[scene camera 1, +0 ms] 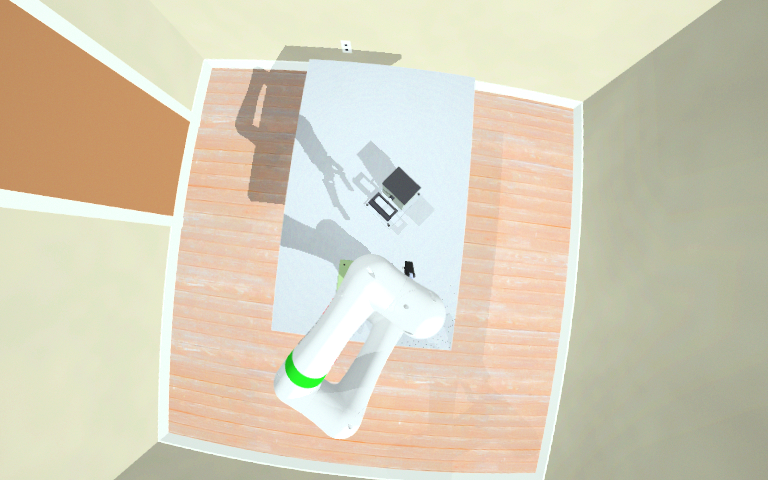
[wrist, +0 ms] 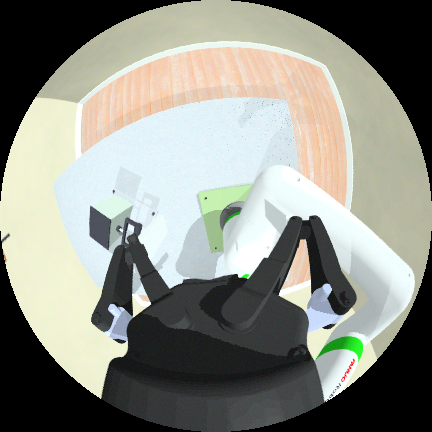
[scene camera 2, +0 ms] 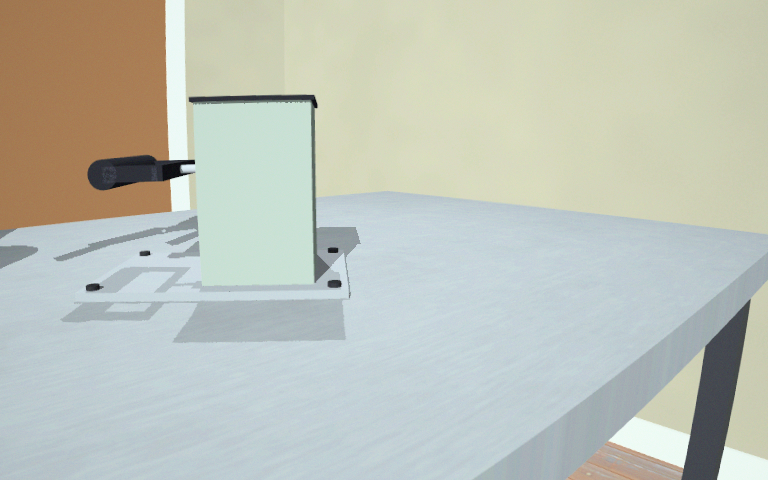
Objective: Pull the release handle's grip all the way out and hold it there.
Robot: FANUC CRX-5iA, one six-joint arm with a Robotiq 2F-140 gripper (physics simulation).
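Note:
The release handle is a pale green box (scene camera 1: 408, 199) (scene camera 2: 254, 192) (wrist: 119, 206) with a dark top. Its black rectangular grip (scene camera 1: 378, 212) (scene camera 2: 127, 171) (wrist: 125, 231) stands out from one side, level, on a short light rod (scene camera 2: 187, 168). My gripper (wrist: 213, 215) is open and empty, its two fingers wide apart. In the wrist view the left fingertip overlaps the lower end of the grip. The gripper does not show in scene camera 2, where the grip stands free. In scene camera 1 the arm hides most of the gripper; a black part (scene camera 1: 409, 268) of it shows, well apart from the box.
The box stands on a pale base plate (scene camera 2: 113, 296) with black bolts, on the light grey table (scene camera 1: 436, 124) (scene camera 2: 509, 294) (wrist: 175, 145). The arm's green mounting plate (scene camera 1: 343, 266) (wrist: 211, 200) is at its foot. The white arm (scene camera 1: 339, 322) (wrist: 345, 240) bends over the table's near part.

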